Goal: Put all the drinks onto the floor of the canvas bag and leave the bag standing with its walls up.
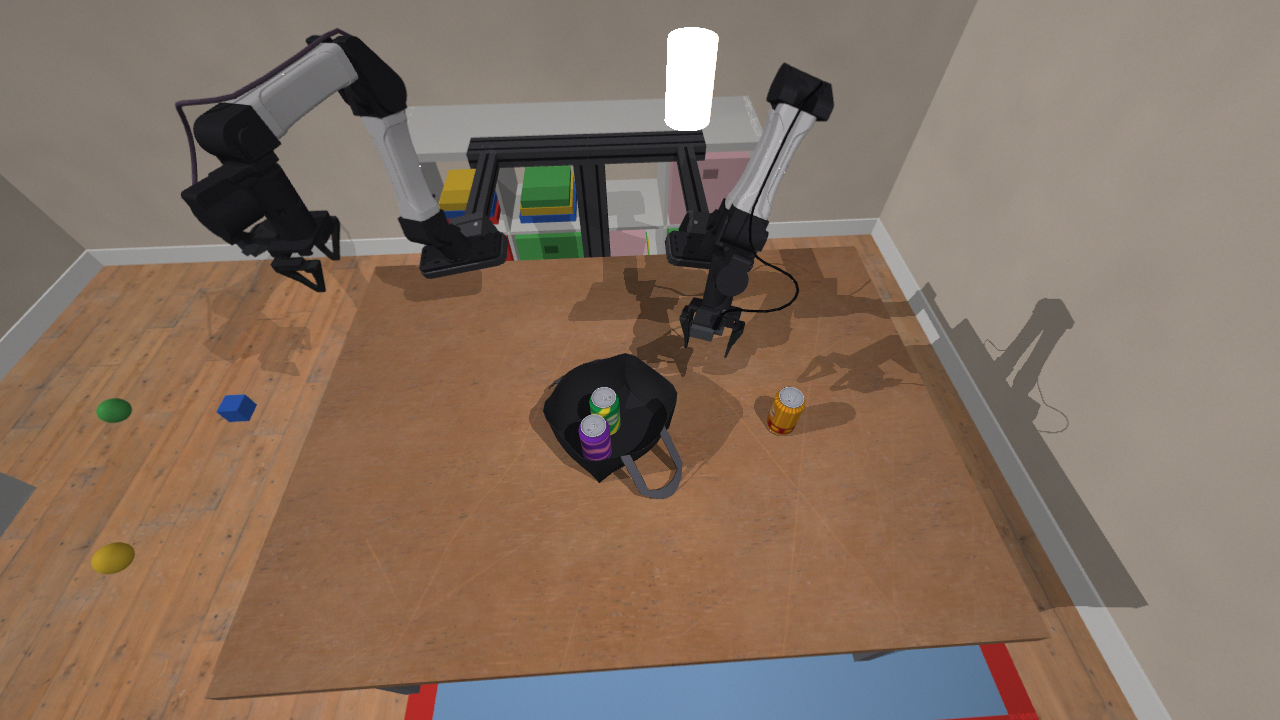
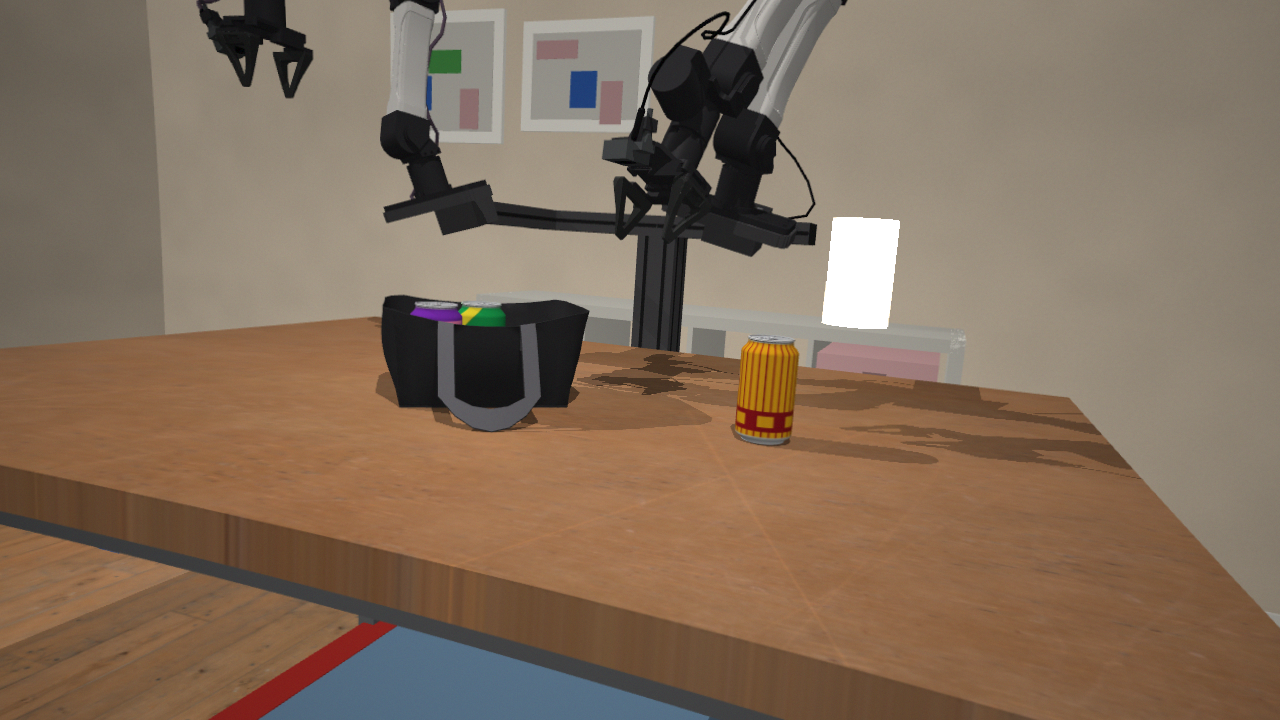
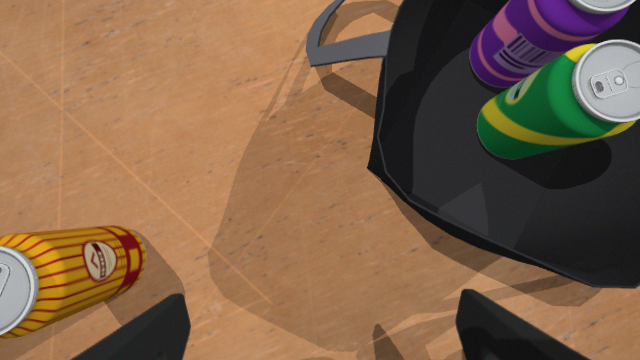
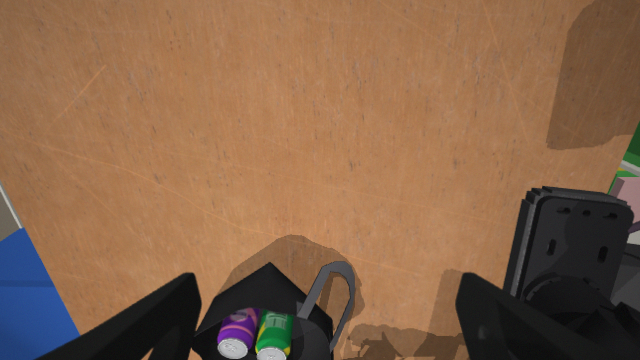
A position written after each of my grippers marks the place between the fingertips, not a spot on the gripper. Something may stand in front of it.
In view: my left gripper (image 2: 641, 239), my right gripper (image 2: 268, 92) and a black canvas bag (image 2: 532, 360).
The black canvas bag also shows in image 1 (image 1: 570, 399) and in image 3 (image 3: 577, 230). My left gripper shows as well in image 1 (image 1: 705, 352) and in image 3 (image 3: 322, 306). My right gripper also shows in image 1 (image 1: 329, 275) and in image 4 (image 4: 327, 288).
